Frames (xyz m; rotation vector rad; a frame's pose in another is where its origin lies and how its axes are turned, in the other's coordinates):
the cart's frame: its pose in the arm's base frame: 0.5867 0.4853 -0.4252 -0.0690 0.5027 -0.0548
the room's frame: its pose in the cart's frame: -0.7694 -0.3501 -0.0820 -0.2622 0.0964 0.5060
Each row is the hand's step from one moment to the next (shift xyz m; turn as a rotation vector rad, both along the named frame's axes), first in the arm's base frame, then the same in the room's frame.
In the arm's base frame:
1: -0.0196 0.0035 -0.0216 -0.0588 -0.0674 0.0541
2: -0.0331 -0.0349 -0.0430 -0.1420 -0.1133 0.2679
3: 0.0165 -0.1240 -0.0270 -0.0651 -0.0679 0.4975
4: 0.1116 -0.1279 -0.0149 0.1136 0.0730 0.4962
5: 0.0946 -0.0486 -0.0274 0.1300 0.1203 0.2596
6: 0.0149 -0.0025 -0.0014 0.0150 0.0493 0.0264
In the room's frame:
1: 0.0004 0.0136 -0.0261 -0.1000 -0.0297 -0.0071
2: -0.0117 -0.0121 -0.0623 -0.3029 -0.0329 0.1092
3: -0.0215 -0.1144 -0.0532 -0.3665 -0.0392 0.3472
4: 0.0367 -0.1664 0.0027 -0.1843 -0.0085 0.4800
5: 0.0635 -0.0891 0.0095 -0.0143 0.0304 0.3125
6: 0.0103 -0.0097 0.0055 0.0145 0.0341 0.0445

